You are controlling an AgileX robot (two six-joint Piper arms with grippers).
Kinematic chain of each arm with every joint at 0, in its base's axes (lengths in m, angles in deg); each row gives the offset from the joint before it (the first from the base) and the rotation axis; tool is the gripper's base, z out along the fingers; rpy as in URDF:
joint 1: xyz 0 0 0.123 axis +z
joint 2: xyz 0 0 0 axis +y
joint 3: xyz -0.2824 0 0.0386 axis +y
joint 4: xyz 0.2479 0 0.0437 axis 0.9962 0 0.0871
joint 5: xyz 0 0 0 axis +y
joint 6: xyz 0.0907 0 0.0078 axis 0.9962 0 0.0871
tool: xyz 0 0 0 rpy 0 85 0
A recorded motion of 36 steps. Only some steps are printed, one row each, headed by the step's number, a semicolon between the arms.
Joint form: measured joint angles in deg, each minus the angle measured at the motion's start. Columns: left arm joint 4, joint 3, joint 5, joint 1, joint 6, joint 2; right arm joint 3, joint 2, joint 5, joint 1, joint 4, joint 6.
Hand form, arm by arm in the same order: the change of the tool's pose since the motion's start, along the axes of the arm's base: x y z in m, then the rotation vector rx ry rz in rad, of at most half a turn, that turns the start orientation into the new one. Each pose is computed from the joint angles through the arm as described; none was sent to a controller.
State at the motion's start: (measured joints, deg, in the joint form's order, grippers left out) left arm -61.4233 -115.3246 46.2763 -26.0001 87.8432 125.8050; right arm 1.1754 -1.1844 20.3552 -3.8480 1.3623 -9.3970
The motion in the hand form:
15: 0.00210 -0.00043 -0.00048 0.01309 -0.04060 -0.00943; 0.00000 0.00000 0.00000 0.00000 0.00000 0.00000
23: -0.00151 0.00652 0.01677 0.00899 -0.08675 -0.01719; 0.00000 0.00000 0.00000 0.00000 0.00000 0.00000
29: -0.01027 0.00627 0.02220 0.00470 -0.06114 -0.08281; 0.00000 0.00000 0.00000 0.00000 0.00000 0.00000
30: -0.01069 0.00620 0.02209 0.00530 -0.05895 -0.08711; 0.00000 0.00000 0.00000 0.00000 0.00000 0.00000
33: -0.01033 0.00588 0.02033 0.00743 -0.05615 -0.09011; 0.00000 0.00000 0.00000 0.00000 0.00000 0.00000
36: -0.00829 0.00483 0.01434 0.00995 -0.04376 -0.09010; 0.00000 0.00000 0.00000 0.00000 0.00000 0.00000
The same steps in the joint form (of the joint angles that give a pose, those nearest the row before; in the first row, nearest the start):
15: 0.22 -0.59 -0.43 0.00 2.18 0.41; 0.00 0.00 0.00 0.00 0.00 0.00
23: 0.37 -0.59 0.20 0.59 3.42 -1.59; 0.00 0.00 0.00 0.00 0.00 0.00
29: -0.14 -0.59 4.56 0.63 3.43 -2.38; 0.00 0.00 0.00 0.00 0.00 0.00
30: -0.14 -0.59 4.84 0.63 3.43 -2.38; 0.00 0.00 0.00 0.00 0.00 0.00
33: -0.14 -0.59 4.99 0.63 3.53 -2.18; 0.00 0.00 0.00 0.00 0.00 0.00
36: -0.28 -0.59 4.99 0.63 3.52 -1.47; 0.00 0.00 0.00 0.00 0.00 0.00

